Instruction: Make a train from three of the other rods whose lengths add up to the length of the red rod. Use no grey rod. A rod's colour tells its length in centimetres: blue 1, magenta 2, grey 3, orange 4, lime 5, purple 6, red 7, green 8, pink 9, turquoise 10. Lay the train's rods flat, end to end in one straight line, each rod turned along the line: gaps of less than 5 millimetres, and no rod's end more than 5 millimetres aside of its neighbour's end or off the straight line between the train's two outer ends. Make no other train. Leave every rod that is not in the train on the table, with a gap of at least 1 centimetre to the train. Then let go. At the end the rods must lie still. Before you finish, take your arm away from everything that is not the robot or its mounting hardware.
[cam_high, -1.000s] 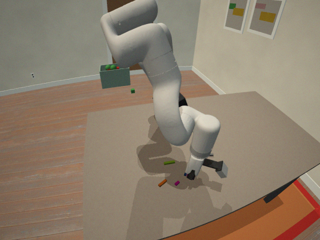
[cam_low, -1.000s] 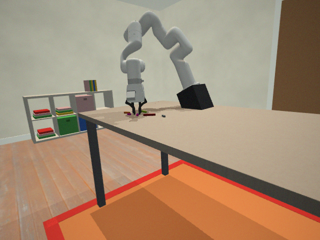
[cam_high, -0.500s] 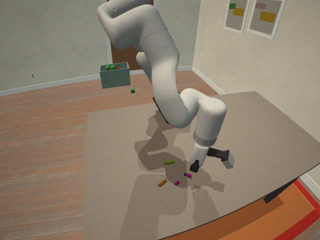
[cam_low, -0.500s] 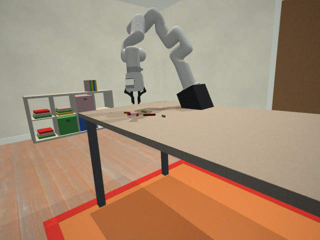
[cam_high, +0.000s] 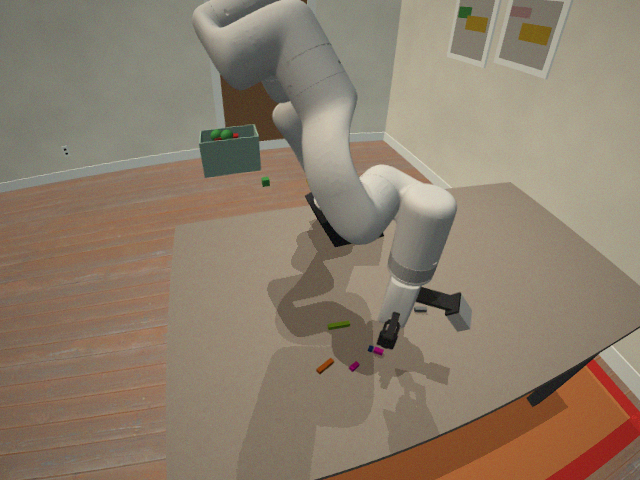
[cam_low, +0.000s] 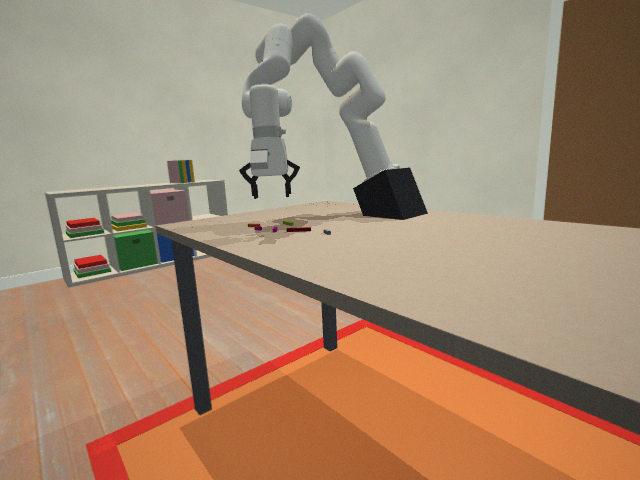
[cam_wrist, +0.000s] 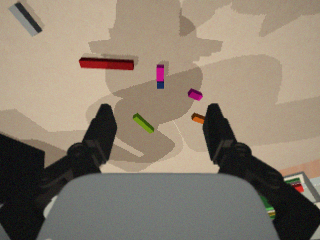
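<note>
Now: the orange rod 13 cm to the right of my hand and 11 cm below it. Round my hand: blue rod (11 cm below, 2 cm to the right, 2 cm behind); red rod (11 cm below, 5 cm to the left, 5 cm behind); lime rod (11 cm below, 9 cm behind, 7 cm to the right).
</note>
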